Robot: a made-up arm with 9 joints.
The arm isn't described. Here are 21 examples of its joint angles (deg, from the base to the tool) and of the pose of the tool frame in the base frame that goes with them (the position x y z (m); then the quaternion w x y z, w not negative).
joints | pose
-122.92 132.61 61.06 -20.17 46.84 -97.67 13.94 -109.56 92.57 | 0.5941 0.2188 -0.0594 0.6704 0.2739 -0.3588 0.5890
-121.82 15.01 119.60 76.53 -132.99 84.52 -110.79 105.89 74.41 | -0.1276 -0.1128 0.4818 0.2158 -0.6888 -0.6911 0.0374
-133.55 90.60 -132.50 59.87 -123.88 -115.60 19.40 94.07 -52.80 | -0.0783 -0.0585 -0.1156 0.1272 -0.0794 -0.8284 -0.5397
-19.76 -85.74 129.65 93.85 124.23 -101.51 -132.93 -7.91 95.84 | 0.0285 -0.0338 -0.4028 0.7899 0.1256 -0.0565 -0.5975
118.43 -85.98 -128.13 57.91 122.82 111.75 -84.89 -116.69 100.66 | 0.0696 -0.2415 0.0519 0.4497 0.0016 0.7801 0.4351
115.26 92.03 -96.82 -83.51 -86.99 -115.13 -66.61 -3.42 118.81 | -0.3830 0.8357 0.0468 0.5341 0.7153 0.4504 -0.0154
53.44 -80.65 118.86 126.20 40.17 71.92 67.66 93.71 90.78 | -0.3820 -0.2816 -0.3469 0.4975 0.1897 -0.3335 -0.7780
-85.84 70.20 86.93 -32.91 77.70 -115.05 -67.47 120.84 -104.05 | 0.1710 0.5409 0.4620 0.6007 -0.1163 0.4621 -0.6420
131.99 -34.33 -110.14 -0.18 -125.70 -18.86 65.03 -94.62 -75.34 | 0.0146 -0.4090 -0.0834 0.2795 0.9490 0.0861 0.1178
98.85 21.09 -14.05 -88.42 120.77 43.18 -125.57 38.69 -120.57 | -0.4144 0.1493 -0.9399 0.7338 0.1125 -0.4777 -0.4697
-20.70 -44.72 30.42 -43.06 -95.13 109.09 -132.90 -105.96 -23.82 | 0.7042 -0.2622 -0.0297 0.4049 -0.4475 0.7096 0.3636
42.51 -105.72 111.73 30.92 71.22 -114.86 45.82 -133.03 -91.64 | 0.2595 -0.1108 -0.2321 0.3935 0.5883 0.0023 0.7064
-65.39 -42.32 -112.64 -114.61 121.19 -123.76 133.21 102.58 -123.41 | -0.1280 -0.6296 0.6025 0.3701 0.7635 0.5085 0.1465
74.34 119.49 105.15 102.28 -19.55 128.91 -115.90 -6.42 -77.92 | -0.3360 0.2561 -0.2368 0.1931 0.9745 0.0869 0.0743
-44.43 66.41 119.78 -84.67 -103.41 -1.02 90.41 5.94 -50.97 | 0.2693 0.6994 0.6294 0.7527 -0.3723 0.2397 0.4872
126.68 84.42 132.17 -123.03 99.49 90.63 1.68 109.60 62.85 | -0.6114 0.8161 0.2842 0.2753 -0.4572 -0.1542 -0.8315
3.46 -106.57 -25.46 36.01 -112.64 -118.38 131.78 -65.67 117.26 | -0.0169 -0.0494 0.2374 0.1739 -0.2472 0.9526 -0.0356
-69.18 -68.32 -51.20 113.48 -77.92 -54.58 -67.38 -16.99 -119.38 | 0.2758 0.0078 0.6720 0.2366 -0.0900 0.8448 -0.4715
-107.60 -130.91 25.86 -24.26 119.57 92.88 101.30 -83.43 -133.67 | 0.7130 -0.2022 -0.1232 0.0219 -0.3737 -0.3648 -0.8525
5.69 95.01 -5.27 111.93 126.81 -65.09 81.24 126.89 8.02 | 0.3854 0.3158 0.4834 0.3703 -0.2383 -0.1141 0.8906
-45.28 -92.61 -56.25 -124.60 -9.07 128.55 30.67 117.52 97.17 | -0.3823 -0.4242 0.3236 0.4057 0.5307 0.6515 -0.3595
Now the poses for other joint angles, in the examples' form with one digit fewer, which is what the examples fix.
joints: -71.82 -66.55 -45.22 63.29 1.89 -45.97 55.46 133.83 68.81
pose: 0.293 0.037 0.386 0.474 -0.506 -0.246 0.677
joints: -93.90 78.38 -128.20 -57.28 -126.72 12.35 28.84 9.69 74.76
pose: 0.063 0.687 0.525 0.747 0.381 -0.284 0.464
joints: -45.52 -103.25 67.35 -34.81 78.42 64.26 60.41 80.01 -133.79
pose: 0.627 -0.408 -0.354 0.484 0.409 -0.774 0.023
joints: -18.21 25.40 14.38 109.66 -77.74 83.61 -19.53 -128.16 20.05
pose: -0.083 0.075 0.261 0.558 0.400 0.258 -0.680
